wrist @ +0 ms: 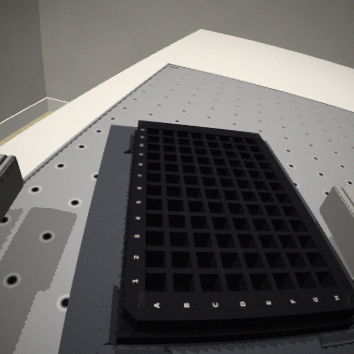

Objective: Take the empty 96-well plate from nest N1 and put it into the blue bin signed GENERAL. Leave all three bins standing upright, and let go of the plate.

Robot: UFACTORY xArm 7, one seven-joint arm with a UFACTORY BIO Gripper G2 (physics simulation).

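The black 96-well plate sits in a dark grey nest, with its row letters A to H along the near edge and its column numbers up the left side. The square wells look dark and empty. My gripper is open, with one finger at the left edge of the view and the other at the right edge. The plate lies between and beyond the fingers in the view, and neither finger appears to touch it. How high the fingers are above the plate is hard to tell. The blue bin signed GENERAL does not show.
The nest stands on a grey perforated deck with rows of holes. A white table top extends past the deck's left and far edges. Shadows fall on the deck at the left. Grey walls rise behind, and a strip of floor shows at the far left.
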